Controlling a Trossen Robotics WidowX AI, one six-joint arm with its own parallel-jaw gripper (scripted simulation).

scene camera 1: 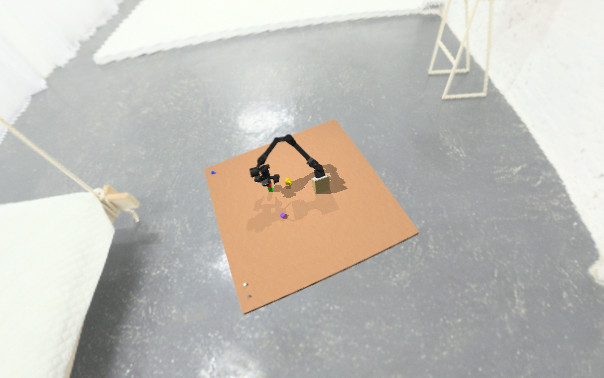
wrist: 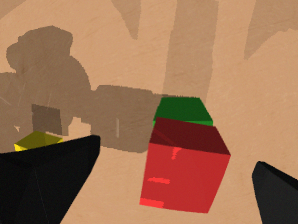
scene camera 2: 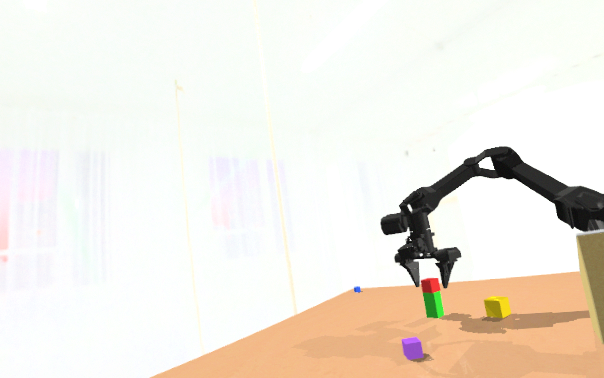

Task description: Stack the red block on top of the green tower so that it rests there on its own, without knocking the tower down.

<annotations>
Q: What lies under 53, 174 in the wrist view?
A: My gripper.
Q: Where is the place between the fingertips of my gripper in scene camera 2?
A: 431, 287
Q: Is my gripper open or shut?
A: Open.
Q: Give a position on a red block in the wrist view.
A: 186, 162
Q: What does my gripper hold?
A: Nothing.
</annotations>
